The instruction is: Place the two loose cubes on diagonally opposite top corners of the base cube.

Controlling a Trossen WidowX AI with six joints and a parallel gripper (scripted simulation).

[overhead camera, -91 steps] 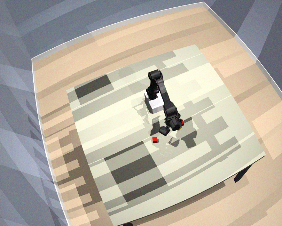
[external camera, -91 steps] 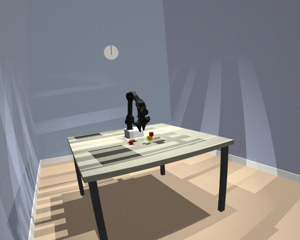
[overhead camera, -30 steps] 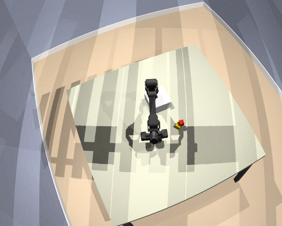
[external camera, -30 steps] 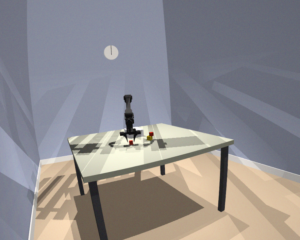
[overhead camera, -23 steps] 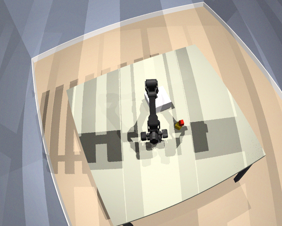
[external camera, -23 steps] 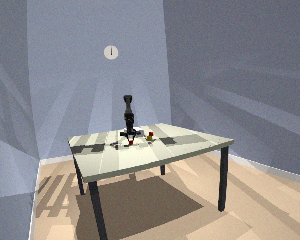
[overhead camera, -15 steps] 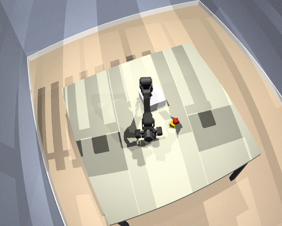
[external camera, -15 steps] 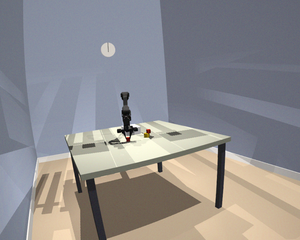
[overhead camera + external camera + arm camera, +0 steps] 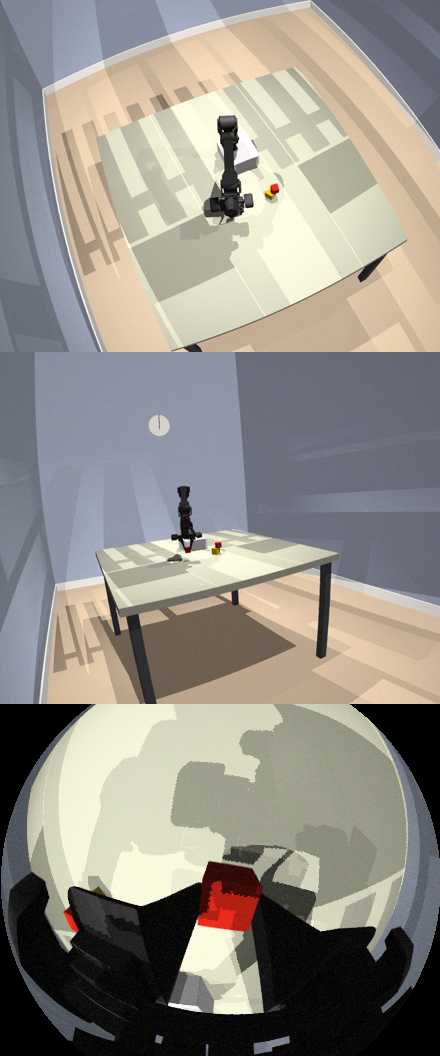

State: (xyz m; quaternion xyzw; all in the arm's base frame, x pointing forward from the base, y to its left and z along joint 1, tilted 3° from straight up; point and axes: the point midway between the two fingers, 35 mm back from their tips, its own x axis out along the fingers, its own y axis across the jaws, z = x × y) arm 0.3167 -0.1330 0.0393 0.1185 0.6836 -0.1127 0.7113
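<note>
Now: gripper tip 3 cm past the yellow cube, 21 cm to the right of it and 5 cm above it.
</note>
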